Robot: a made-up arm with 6 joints.
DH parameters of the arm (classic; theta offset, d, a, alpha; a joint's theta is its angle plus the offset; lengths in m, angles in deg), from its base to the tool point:
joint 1: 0 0.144 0 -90
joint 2: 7.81 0 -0.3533 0
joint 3: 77.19 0 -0.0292 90
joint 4: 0 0.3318 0 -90
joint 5: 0 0 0.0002 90
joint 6: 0 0.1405 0 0
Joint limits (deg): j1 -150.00..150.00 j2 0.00..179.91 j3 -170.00..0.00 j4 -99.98..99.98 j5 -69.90..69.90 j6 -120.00..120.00
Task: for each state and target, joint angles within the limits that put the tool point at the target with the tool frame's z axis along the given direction. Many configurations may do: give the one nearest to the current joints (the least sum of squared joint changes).
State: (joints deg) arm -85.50 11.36 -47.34 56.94 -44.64 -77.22
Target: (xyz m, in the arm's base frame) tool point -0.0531 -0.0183 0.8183 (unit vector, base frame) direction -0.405 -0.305 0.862
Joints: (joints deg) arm -98.47 44.61 -89.69 52.19 -26.75 -77.22
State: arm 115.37 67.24 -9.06 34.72 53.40 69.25
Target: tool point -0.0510 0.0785 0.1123 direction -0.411 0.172 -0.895
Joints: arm 82.83 42.01 -0.11 33.68 50.73 69.25
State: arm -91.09 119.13 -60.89 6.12 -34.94 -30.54
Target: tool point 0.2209 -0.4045 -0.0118 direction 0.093 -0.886 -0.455
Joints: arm -53.43 131.32 -45.48 33.50 -55.17 -30.54
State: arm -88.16 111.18 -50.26 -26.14 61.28 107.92
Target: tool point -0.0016 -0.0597 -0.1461 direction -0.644 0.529 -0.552
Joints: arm -56.40 161.89 -27.77 -42.05 21.34 107.92
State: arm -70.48 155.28 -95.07 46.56 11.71 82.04
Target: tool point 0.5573 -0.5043 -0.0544 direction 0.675 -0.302 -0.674
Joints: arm -44.97 166.32 -131.48 47.57 20.90 82.04
